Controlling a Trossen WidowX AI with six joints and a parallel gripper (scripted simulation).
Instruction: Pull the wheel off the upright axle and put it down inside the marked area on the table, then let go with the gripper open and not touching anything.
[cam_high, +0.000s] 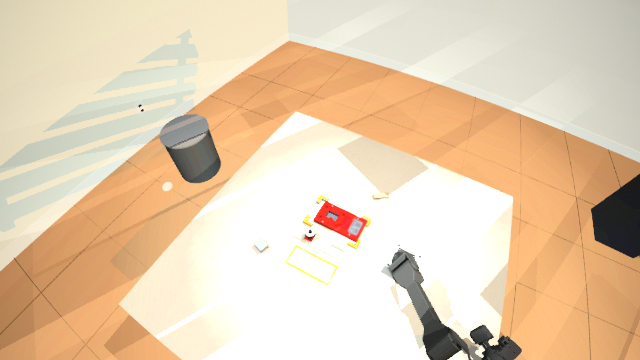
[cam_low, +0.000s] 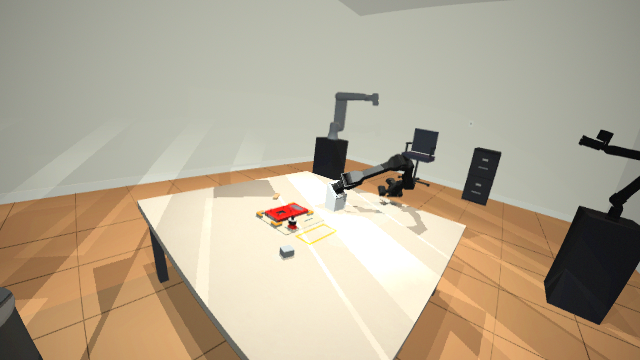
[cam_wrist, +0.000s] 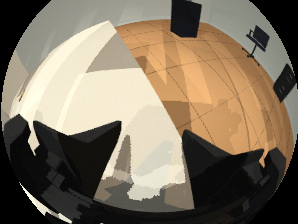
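My gripper tip is 790 mm short of the pale hub, 40 mm to the left of it and 20 mm below it.
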